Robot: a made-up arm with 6 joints.
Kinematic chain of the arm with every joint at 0, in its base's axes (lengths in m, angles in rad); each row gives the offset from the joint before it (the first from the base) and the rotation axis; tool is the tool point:
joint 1: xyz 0 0 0.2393 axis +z
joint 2: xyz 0 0 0 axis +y
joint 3: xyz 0 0 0.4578 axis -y
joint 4: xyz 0 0 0 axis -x
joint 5: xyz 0.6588 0 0 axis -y
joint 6: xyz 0 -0.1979 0 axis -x
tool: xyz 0 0 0
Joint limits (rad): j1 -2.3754..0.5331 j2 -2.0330..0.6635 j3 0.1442..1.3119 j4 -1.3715..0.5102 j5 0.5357..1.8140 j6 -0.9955..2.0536
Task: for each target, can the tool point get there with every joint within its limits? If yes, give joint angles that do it. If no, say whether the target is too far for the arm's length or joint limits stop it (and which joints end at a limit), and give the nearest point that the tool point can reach.
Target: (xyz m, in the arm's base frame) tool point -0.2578 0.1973 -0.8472
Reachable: no: joint limits stop it (at a limit: joint 2, joint 3, joint 4) | nearest point -0.8337 0.6380 -0.1925 | short by 0.977 m
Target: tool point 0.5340 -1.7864 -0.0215
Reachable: no: too far | nearest point 0.2640 -0.8833 0.3487 | short by 1.013 m
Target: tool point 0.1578 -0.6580 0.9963
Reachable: yes | joints -1.0406 0.1364 0.6488 -0.1138 1.0570 -0.6742
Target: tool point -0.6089 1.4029 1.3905
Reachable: no: too far | nearest point -0.3611 0.8319 0.9220 | short by 0.779 m
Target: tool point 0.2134 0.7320 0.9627
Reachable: yes | joints -2.1144 -1.2689 0.8160 -0.1409 1.2319 0.8710
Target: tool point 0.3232 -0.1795 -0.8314
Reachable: no: joint limits stop it (at a limit: joint 2, joint 3, joint 4) | nearest point 0.6632 -0.3683 0.1046 | short by 1.014 m
